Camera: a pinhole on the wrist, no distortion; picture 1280 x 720 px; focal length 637.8 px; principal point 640.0 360.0 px. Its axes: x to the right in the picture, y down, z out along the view. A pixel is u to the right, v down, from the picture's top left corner.
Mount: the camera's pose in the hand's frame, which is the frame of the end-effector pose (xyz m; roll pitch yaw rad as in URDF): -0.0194 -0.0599 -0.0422 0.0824 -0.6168 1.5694
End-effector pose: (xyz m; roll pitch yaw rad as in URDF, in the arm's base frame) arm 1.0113 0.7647 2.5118 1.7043 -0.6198 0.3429
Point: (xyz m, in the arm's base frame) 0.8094 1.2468 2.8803
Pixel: behind the camera
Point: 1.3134 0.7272 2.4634
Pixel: outside the picture
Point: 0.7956 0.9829 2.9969
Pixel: behind the camera
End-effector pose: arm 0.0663 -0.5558 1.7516 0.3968 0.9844 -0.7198
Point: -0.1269 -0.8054 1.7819
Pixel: 493.0 401.1
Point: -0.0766 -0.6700 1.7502
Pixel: 430.1 399.1
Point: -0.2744 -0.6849 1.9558
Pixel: outside the picture
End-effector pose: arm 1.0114 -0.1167 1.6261 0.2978 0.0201 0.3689
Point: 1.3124 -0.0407 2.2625
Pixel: outside the picture
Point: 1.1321 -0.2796 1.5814
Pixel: 256.1 56.8
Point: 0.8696 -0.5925 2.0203
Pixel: outside the picture
